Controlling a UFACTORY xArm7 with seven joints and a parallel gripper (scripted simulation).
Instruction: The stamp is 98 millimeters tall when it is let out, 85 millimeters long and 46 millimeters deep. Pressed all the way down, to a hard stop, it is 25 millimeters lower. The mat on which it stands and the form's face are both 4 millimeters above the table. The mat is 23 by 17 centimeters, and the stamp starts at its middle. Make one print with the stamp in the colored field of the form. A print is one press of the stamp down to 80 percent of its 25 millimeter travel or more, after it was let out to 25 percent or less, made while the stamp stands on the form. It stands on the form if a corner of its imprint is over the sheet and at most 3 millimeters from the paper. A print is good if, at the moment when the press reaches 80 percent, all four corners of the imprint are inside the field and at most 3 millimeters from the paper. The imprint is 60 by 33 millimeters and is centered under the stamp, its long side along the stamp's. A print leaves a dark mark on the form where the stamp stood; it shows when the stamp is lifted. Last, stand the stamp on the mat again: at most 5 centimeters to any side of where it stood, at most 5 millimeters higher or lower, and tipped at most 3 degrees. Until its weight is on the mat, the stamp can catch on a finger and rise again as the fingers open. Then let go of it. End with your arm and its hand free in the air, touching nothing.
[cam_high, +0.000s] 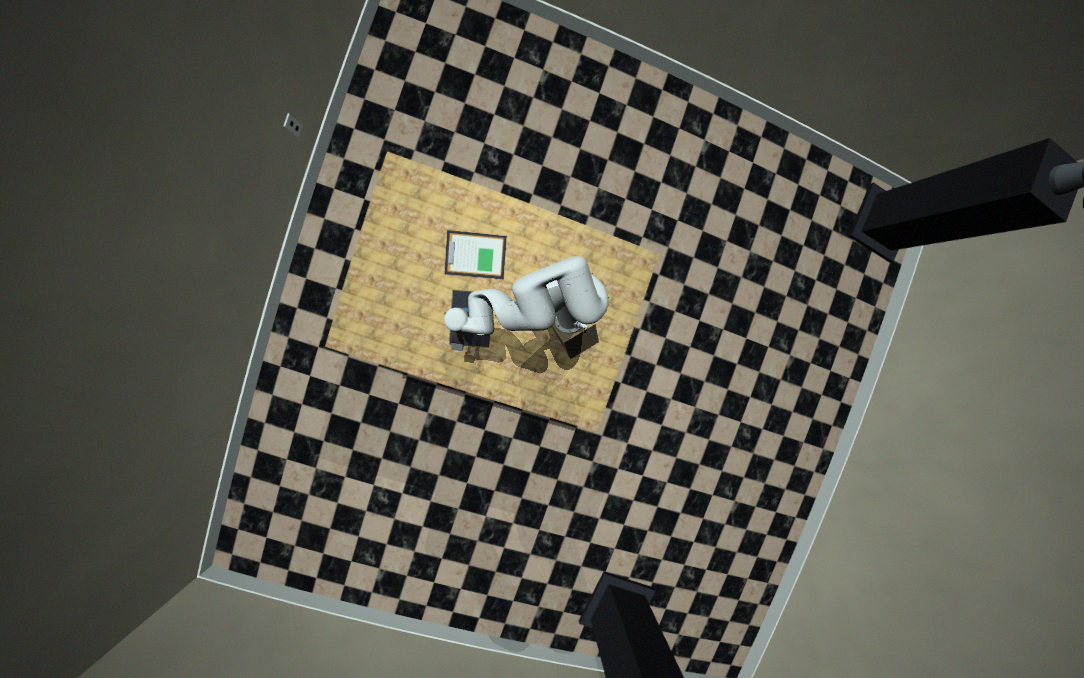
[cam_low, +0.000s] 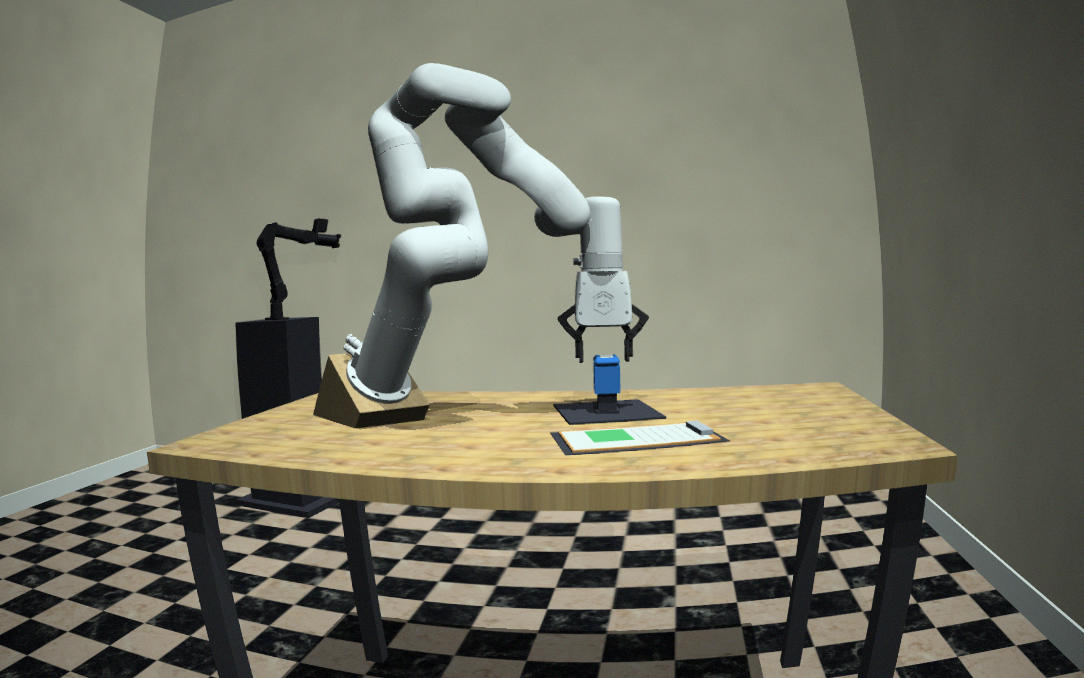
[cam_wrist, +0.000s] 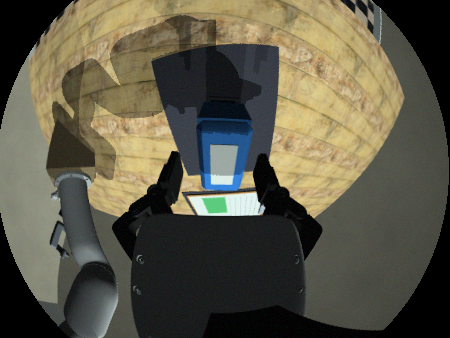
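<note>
Now: the blue stamp 5 cm below my hand. Round my hand: dark mat (10 cm below).
</note>
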